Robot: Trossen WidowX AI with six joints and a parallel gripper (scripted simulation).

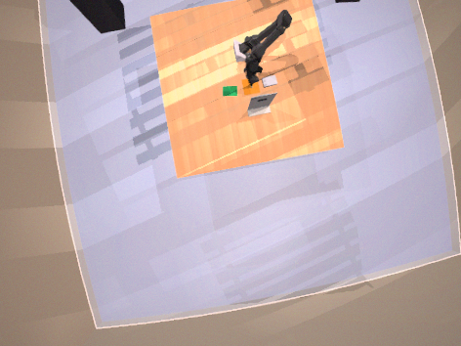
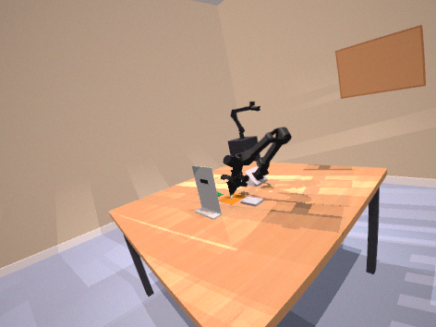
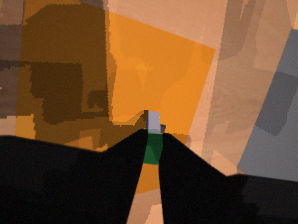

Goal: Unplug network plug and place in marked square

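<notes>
My gripper tip is right at the network plug. The rest, counted from my gripper tip: orange square: 10 mm behind, 20 mm below; green patch: 10 mm ahead, 160 mm to the right, 20 mm below; flat grey plate: 20 mm behind, 140 mm to the left, 20 mm below.
</notes>
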